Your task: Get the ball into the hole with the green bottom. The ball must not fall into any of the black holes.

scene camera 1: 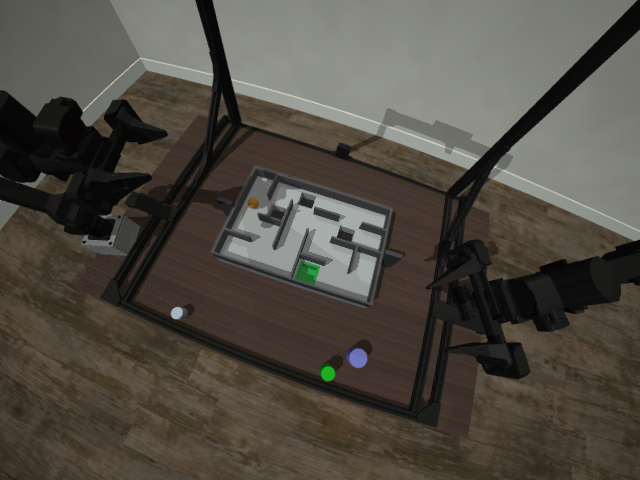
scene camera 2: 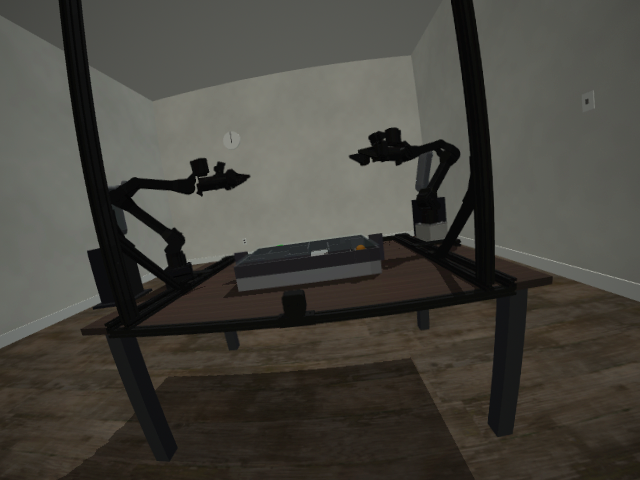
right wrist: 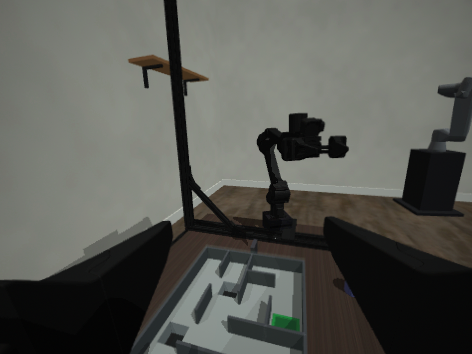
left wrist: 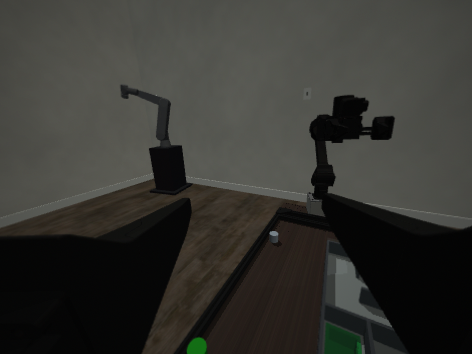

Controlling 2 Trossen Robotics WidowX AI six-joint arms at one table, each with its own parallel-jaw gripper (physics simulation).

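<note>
The orange ball (scene camera 1: 252, 203) (scene camera 2: 360, 248) lies near the left wall of the grey-walled maze box (scene camera 1: 268, 258) (scene camera 2: 310, 279) (right wrist: 215, 320), in its upper-left part in scene camera 1. The green-bottomed hole (scene camera 1: 307, 272) (left wrist: 342, 340) (right wrist: 286, 322) is by the box's lower wall there. Three black holes show, one (scene camera 1: 277, 212) close to the ball, others (scene camera 1: 307, 200) (scene camera 1: 345, 234) farther right. My left gripper (scene camera 1: 438, 319) (scene camera 2: 249, 176) (left wrist: 255, 202) and right gripper (scene camera 1: 158, 155) (scene camera 2: 352, 157) (right wrist: 248, 220) are open and empty, raised at opposite sides, apart from the box.
Box handles (scene camera 1: 224, 204) (scene camera 1: 393, 257) stick out at its two short sides. A white cylinder (scene camera 1: 177, 313) (left wrist: 273, 237), a green one (scene camera 1: 327, 373) (left wrist: 197, 346) and a purple one (scene camera 1: 357, 357) stand near the table's lower edge in scene camera 1. Black frame posts (scene camera 1: 219, 67) (scene camera 2: 82, 129) rise beside the table.
</note>
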